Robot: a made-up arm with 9 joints.
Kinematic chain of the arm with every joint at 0, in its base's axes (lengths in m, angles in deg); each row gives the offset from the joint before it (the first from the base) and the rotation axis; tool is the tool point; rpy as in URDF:
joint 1: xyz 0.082 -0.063 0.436 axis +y
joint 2: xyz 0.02 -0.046 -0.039 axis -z
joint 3: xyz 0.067 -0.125 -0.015 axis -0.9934 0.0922 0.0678
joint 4: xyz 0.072 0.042 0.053 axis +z
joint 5: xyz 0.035 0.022 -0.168 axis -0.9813 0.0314 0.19
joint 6: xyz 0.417 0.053 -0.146 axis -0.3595 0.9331 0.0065
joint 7: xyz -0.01 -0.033 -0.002 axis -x
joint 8: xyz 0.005 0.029 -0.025 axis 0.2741 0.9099 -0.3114
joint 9: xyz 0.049 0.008 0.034 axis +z
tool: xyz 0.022 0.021 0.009 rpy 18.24 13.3 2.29
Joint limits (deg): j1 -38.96..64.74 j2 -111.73..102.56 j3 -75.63..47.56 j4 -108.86..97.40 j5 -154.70..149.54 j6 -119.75..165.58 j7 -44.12..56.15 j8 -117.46..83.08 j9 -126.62..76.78
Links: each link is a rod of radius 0.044 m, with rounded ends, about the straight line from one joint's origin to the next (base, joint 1, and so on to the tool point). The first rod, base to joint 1, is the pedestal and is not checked.
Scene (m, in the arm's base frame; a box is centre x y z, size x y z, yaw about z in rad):
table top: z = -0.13
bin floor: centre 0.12 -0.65 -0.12 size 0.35 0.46 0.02 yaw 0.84
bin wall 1: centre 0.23 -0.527 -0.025 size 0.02 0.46 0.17 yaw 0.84
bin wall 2: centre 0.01 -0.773 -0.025 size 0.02 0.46 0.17 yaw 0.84
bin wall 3: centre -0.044 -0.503 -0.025 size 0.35 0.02 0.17 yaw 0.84
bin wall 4: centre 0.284 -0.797 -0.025 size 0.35 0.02 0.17 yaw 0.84
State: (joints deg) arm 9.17 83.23 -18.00 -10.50 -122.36 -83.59 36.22 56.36 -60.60
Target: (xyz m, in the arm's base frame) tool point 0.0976 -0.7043 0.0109
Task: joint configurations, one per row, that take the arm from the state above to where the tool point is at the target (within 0.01 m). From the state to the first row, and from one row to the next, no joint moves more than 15 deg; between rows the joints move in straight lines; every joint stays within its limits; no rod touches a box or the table.
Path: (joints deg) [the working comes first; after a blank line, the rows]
Joints at the target: 47.58 63.88 4.18 8.96 -119.84 -85.19 42.74 59.99 -61.39
Straight joint move there: clear.

1: 21.97 76.78 -10.61 -4.01 -121.52 -84.12 38.39 57.57 -60.86
2: 34.78 70.33 -3.22 2.48 -120.68 -84.66 40.56 58.78 -61.13
3: 47.58 63.88 4.18 8.96 -119.84 -85.19 42.74 59.99 -61.39

